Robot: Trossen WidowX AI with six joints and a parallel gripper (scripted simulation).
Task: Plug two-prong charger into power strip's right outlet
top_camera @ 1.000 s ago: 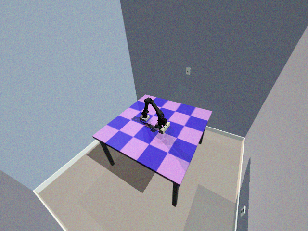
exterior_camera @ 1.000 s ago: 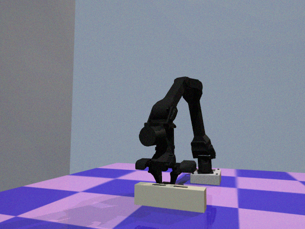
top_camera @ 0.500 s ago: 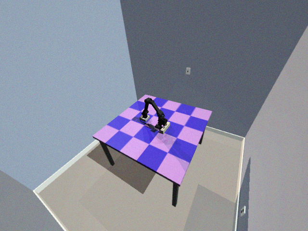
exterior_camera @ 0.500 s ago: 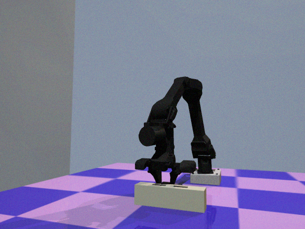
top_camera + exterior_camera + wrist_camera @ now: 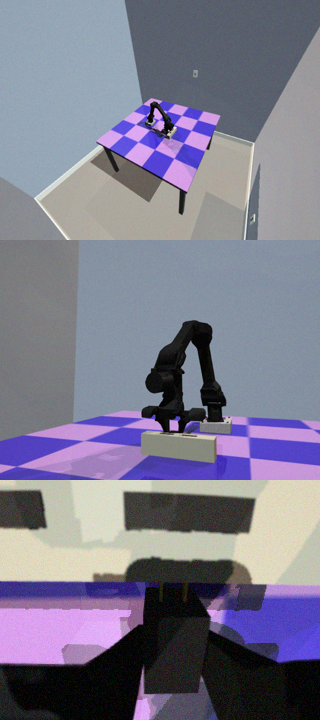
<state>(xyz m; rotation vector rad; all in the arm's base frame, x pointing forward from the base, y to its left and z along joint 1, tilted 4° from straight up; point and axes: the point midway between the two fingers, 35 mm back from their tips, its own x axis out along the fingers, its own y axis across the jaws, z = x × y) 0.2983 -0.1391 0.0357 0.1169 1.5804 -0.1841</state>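
Right now my gripper tip is 20 mm short of the black two-prong charger and 10 mm below it.
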